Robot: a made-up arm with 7 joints. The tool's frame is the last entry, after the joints.
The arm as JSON. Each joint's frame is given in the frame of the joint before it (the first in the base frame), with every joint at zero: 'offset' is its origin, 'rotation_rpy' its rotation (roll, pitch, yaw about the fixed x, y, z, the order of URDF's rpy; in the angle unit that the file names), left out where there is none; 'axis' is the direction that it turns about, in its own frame. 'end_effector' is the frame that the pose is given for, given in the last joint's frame.
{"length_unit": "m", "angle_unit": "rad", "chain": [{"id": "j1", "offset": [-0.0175, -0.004, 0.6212], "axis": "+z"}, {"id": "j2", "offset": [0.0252, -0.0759, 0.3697], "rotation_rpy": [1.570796, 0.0, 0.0], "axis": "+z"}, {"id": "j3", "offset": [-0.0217, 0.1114, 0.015], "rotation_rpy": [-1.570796, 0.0, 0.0], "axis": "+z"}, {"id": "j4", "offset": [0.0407, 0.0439, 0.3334], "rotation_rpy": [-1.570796, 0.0, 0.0], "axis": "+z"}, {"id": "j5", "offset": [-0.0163, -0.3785, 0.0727], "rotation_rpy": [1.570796, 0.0, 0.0], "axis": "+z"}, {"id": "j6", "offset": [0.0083, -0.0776, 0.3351], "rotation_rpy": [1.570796, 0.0, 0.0], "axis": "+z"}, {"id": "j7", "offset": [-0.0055, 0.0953, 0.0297], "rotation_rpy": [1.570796, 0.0, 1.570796], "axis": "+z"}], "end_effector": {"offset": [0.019, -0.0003, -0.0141], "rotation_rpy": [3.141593, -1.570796, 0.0]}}
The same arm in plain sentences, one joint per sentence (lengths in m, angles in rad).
The arm has seven revolute joints in a row. What follows holds with every joint at zero, and every direction is one of the base frame's. The first joint is mounted 0.0175 m along -x and 0.004 m along -y and 0.6212 m along +z from the base frame's origin and turns about +z. The second joint is mounted 0.0252 m along +x and 0.0759 m along -y and 0.3697 m along +z from the first joint and turns about -y. The third joint is mounted 0.0217 m along -x and 0.015 m along -y and 0.1114 m along +z from the second joint and turns about +z. The fourth joint is mounted 0.0407 m along +x and 0.0439 m along +y and 0.3334 m along +z from the third joint and turns about +y. The fifth joint is mounted 0.0163 m along -x and 0.0727 m along +y and 0.3785 m along +z from the fourth joint and turns about +z. The sixth joint is mounted 0.0083 m along +x and 0.0776 m along -y and 0.3351 m along +z from the fifth joint and turns about -y. The seventh joint is mounted 0.0055 m along -x and 0.0297 m along -y and 0.0953 m along +z from the sixth joint and turns about +x. The tool frame, which is the frame that the pose is given for, is mounted 0.0141 m along -x and 0.0003 m along +y and 0.019 m along +z from the seventh joint; its axes are the base frame's turned by roll 0, pitch 0 and yaw 0 rad (as in URDF: about the fixed x, then y, then z).
